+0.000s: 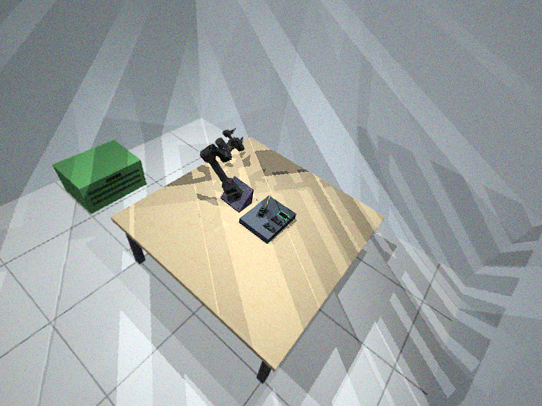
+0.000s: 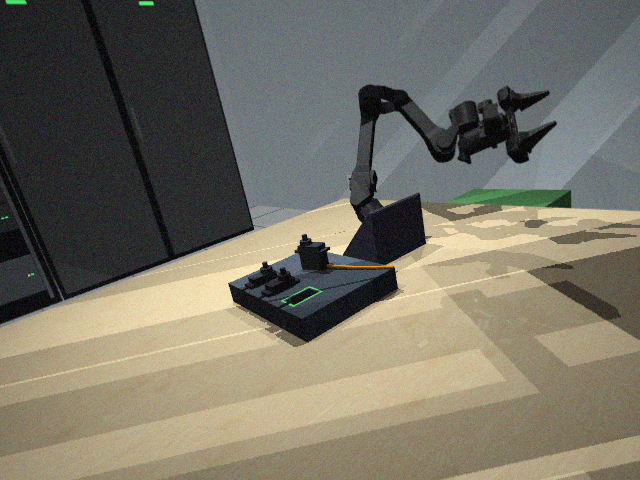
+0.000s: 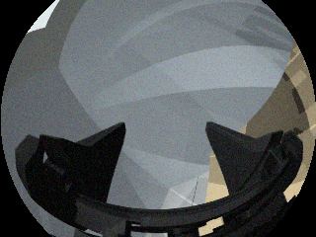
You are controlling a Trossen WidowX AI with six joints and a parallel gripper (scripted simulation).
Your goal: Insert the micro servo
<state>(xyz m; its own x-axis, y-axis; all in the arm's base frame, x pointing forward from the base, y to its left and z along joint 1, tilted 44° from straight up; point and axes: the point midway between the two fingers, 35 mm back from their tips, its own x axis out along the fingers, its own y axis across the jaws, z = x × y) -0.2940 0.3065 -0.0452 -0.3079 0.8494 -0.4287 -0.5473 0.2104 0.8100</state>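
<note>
Now: the dark robot deck 520 mm ahead of my gripper tip, 260 mm below it and 250 mm to the right of it.
</note>
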